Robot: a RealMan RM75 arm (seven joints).
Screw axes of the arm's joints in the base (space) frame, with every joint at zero. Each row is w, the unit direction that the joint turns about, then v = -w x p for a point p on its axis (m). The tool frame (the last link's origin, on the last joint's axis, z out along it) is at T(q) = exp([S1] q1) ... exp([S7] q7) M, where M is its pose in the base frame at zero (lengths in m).
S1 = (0, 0, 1, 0.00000, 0.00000, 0.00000)
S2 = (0, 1, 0, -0.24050, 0.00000, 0.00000)
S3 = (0, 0, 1, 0.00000, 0.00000, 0.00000)
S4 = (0, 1, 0, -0.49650, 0.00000, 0.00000)
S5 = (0, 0, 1, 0.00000, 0.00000, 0.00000)
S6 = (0, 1, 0, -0.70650, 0.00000, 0.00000)
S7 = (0, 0, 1, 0.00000, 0.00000, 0.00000)
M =
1 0 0 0.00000
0 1 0 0.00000
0 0 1 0.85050
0 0 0 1
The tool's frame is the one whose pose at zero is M.
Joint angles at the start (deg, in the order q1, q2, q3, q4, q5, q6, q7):
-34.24, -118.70, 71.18, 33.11, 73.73, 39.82, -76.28
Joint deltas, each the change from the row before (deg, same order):
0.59, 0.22, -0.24, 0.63, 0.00, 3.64, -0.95
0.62, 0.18, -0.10, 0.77, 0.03, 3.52, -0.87
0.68, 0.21, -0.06, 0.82, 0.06, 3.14, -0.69
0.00, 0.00, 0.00, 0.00, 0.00, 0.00, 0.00
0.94, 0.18, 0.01, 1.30, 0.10, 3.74, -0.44
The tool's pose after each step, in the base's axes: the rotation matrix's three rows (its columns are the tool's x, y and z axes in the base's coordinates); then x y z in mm. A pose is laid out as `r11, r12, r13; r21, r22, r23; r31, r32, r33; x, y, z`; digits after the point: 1 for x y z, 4 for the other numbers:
0.7132, 0.6635, 0.2259; 0.3090, -0.5869, 0.7483; 0.6292, -0.4639, -0.6236; -236.6, 419.3, -21.2
0.7015, 0.6583, 0.2730; 0.3022, -0.6217, 0.7226; 0.6455, -0.4244, -0.6350; -231.7, 414.3, -20.0
0.6929, 0.6495, 0.3130; 0.2955, -0.6519, 0.6984; 0.6576, -0.3914, -0.6437; -227.9, 409.2, -18.1
0.6929, 0.6495, 0.3130; 0.2955, -0.6519, 0.6984; 0.6576, -0.3914, -0.6437; -227.9, 409.2, -18.1
0.6882, 0.6292, 0.3612; 0.2813, -0.6903, 0.6666; 0.6687, -0.3571, -0.6521; -223.0, 402.5, -15.7

